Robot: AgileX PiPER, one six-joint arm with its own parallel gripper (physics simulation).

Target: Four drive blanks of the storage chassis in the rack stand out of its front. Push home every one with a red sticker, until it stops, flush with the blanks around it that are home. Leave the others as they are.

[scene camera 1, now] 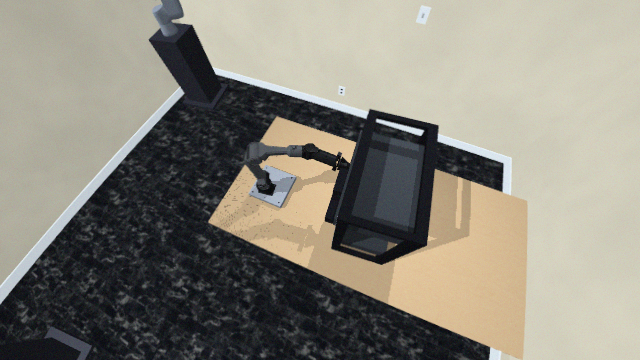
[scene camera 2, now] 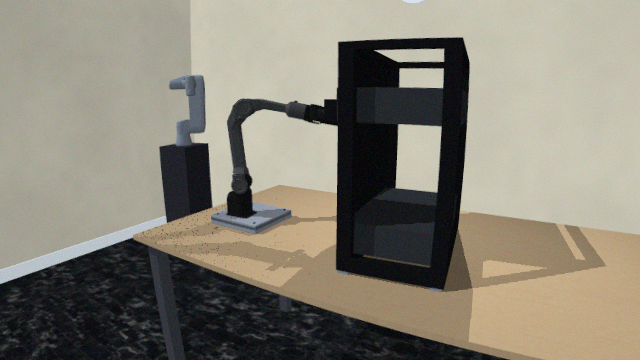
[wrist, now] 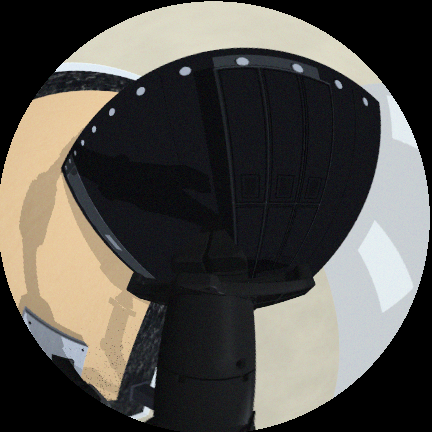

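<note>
The black rack (scene camera 1: 431, 185) (scene camera 2: 346, 150) stands on the table. A grey chassis body (scene camera 2: 400, 106) shows in its upper part. In the wrist view a dark panelled front (wrist: 285, 150) shows narrow upright blanks with faint square outlines. No red sticker can be made out, and how far each blank stands out cannot be told. My gripper (scene camera 1: 346, 164) (wrist: 215, 222) looks shut, its dark fingers together, and points at the rack's front, close to it. In the second scene view the fingertips are hidden at the rack's front edge. Contact with a blank cannot be told.
A dark block (scene camera 1: 331, 210) juts from the rack's front over the wooden table (scene camera 1: 490, 280) (scene camera 2: 525, 310). A second grey box (scene camera 2: 400, 240) sits low in the rack. The arm's base plate (scene camera 1: 285, 192) (scene camera 2: 270, 222) lies on the table. A pedestal (scene camera 1: 187, 65) (scene camera 2: 185, 180) with another arm stands beyond.
</note>
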